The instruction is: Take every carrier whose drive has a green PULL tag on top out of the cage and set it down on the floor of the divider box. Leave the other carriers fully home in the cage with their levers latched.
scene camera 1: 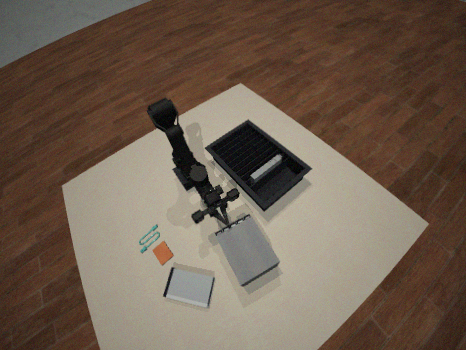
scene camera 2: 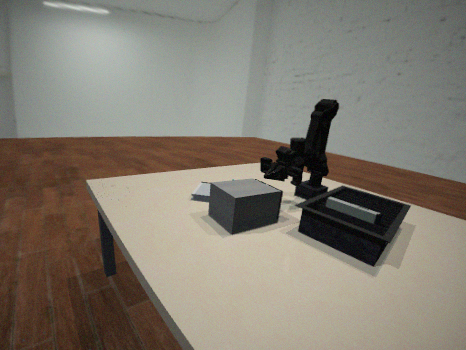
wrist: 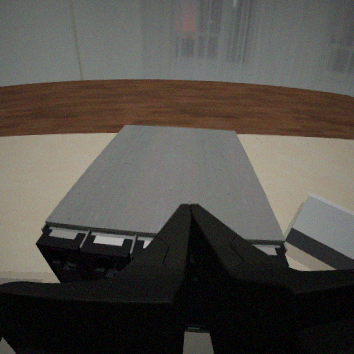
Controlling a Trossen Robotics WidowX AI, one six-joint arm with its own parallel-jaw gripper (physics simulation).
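Frame: origin at the arm's base, x ahead, y left, z up, level; centimetres.
Where they show: gripper, fingertip midpoint: (scene camera 1: 229,225) (scene camera 2: 264,177) (wrist: 188,211); arm's base at its link origin: (scene camera 2: 314,185).
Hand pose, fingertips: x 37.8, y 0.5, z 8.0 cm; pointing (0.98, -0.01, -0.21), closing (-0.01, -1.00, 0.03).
Each offset is from my fingertips to the top centre of the thing. "spot": to the spot under its first point. Level surfaces: height alone.
The grey cage @[dx +8.7, dy +0.7, dz -2.2 cm] (scene camera 1: 250,250) (scene camera 2: 245,205) (wrist: 165,175) stands on the table. Dark carrier fronts with white strips along their tops show at its near face in the wrist view, such as the second from the left (wrist: 106,249); the fingers hide the middle ones. My gripper (scene camera 1: 226,223) (wrist: 188,211) is shut and empty, its tips in front of the carrier fronts near the cage's top edge; contact cannot be told. The black divider box @[dx -21.1, dy +27.1, dz -4.9 cm] (scene camera 1: 285,193) (scene camera 2: 340,242) stands beside the cage. A light grey slab @[dx -13.1, dy +27.7, dz -2.9 cm] (scene camera 1: 266,168) (scene camera 2: 352,210) stands on edge in it. No green tag is visible.
A flat light grey case @[dx +6.6, dy -24.3, dz -11.4 cm] (scene camera 1: 190,286) (scene camera 2: 201,190) (wrist: 325,225) lies on the table @[dz -14.1 cm] (scene camera 1: 350,225) (scene camera 2: 260,285) beside the cage. An orange square @[spot: dx -10.6, dy -27.9, dz -13.6 cm] (scene camera 1: 163,253) and a teal cable @[dx -20.2, dy -30.8, dz -13.2 cm] (scene camera 1: 150,241) lie near it.
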